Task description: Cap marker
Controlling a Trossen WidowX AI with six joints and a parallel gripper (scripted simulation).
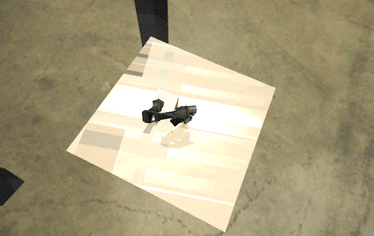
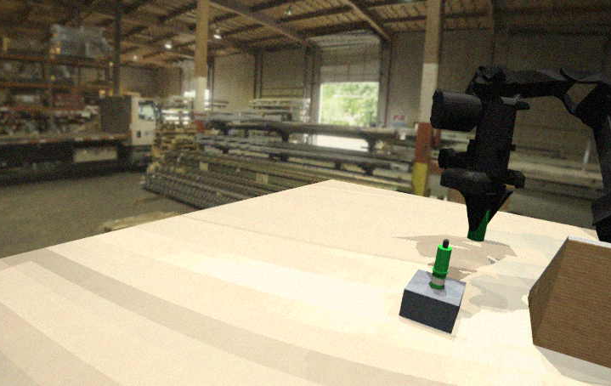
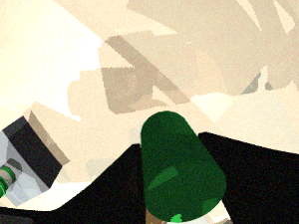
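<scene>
Right now the grey holder block is 160 mm to the left of my gripper tip, 60 mm below it and 20 mm ahead of it. From my gripper tip the other things lie so: green cap: 10 mm above.
</scene>
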